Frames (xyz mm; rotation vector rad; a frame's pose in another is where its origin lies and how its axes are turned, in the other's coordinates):
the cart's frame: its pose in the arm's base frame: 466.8 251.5 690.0 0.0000 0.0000 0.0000
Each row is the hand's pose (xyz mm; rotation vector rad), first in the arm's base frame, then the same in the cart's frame.
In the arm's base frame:
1: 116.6 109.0 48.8 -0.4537 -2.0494 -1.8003
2: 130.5 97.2 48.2 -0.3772 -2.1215 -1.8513
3: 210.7 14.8 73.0 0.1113 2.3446 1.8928
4: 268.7 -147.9 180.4 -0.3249 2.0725 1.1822
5: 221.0 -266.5 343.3 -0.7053 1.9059 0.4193
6: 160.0 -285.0 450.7 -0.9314 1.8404 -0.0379
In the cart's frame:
1: -350.2 -142.5 -641.2 -0.4537 -2.0494 -1.8003
2: -336.3 -154.3 -641.8 -0.3772 -2.1215 -1.8513
3: -256.1 -236.7 -617.0 0.1113 2.3446 1.8928
4: -198.1 -399.4 -509.6 -0.3249 2.0725 1.1822
5: -245.8 -518.0 -346.7 -0.7053 1.9059 0.4193
6: -306.8 -536.5 -239.3 -0.9314 1.8404 -0.0379

